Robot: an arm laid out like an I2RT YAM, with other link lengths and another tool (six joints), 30 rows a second.
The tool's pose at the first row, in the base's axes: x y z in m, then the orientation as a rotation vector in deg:
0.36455, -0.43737, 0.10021, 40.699, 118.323, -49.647
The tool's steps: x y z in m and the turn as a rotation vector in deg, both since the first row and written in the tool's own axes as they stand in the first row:
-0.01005, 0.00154, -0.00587, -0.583, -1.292, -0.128
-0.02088, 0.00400, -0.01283, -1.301, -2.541, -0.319
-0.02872, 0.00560, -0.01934, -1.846, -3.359, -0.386
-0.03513, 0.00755, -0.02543, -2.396, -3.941, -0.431
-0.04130, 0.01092, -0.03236, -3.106, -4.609, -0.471
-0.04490, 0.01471, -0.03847, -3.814, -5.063, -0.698
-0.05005, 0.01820, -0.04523, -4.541, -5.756, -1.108
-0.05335, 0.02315, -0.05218, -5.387, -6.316, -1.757
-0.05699, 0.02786, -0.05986, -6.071, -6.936, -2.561
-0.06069, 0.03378, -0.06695, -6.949, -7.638, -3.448
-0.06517, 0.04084, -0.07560, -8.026, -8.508, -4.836
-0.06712, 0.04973, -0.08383, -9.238, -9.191, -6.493
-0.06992, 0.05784, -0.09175, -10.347, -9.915, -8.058
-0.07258, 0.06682, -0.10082, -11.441, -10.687, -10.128
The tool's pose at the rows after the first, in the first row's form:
0.36859, -0.43383, 0.11065, 39.529, 117.418, -49.328
0.37323, -0.42904, 0.12193, 38.257, 116.618, -48.887
0.37583, -0.42456, 0.13085, 37.444, 116.082, -48.485
0.37807, -0.41991, 0.13829, 36.784, 115.742, -48.022
0.38083, -0.41370, 0.14545, 35.999, 115.366, -47.401
0.38285, -0.40737, 0.14999, 35.154, 115.268, -46.845
0.38521, -0.40102, 0.15619, 33.993, 115.048, -46.411
0.38753, -0.39329, 0.16049, 32.613, 115.087, -45.952
0.38954, -0.38520, 0.16549, 31.138, 115.096, -45.758
0.39270, -0.37684, 0.16985, 29.439, 115.108, -45.410
0.39643, -0.36673, 0.17520, 27.061, 115.234, -45.136
0.40026, -0.35533, 0.17767, 24.447, 115.654, -44.812
0.40414, -0.34482, 0.18095, 21.955, 115.939, -44.547
0.40806, -0.33287, 0.18437, 18.944, 116.361, -44.550

